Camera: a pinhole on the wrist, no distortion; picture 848 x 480 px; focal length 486.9 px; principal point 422.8 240.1 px. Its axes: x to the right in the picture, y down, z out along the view. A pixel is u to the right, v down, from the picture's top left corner.
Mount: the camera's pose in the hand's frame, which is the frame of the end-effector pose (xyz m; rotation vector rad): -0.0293 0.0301 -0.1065 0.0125 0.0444 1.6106
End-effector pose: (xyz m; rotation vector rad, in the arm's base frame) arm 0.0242 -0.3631 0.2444 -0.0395 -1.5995 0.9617
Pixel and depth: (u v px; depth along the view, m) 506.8 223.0 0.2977
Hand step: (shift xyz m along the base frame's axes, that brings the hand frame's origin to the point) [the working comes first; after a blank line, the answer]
In the camera's frame: 0.0514 -0.0105 0.2977

-0.1963 -0.0518 -0.0506
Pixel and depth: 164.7 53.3 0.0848
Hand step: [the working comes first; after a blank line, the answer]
In the camera's frame: -0.0450 -0.0325 0.0848

0.0216 0.0086 0.0123
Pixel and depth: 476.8 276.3 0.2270
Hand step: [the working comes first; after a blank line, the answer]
In the camera's frame: 0.0252 0.0169 0.2270

-0.1169 -0.0474 -0.0604
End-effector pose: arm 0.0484 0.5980 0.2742 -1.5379 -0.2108 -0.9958
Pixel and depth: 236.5 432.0 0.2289
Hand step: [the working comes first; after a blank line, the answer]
In the camera's frame: -0.0876 0.0902 0.2289

-0.0433 0.1693 -0.0200
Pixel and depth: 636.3 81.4 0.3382
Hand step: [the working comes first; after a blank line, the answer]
In the camera's frame: 0.1483 -0.1102 0.3382

0.2785 0.1152 -0.0557
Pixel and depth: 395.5 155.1 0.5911
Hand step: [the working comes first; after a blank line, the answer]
In the camera's frame: -0.0331 -0.1032 0.5911

0.2897 0.3821 0.1040
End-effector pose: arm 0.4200 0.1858 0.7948 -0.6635 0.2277 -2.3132
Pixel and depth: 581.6 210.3 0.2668
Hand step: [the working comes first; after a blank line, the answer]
In the camera's frame: 0.0870 -0.0163 0.2668

0.1592 -0.0818 0.0899
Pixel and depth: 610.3 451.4 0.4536
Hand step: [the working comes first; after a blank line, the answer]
In the camera's frame: 0.1747 0.1968 0.4536

0.4381 0.0045 0.1428
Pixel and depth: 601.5 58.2 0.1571
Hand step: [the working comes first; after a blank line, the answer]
In the camera's frame: 0.0577 -0.0587 0.1571

0.0595 -0.0894 0.0215
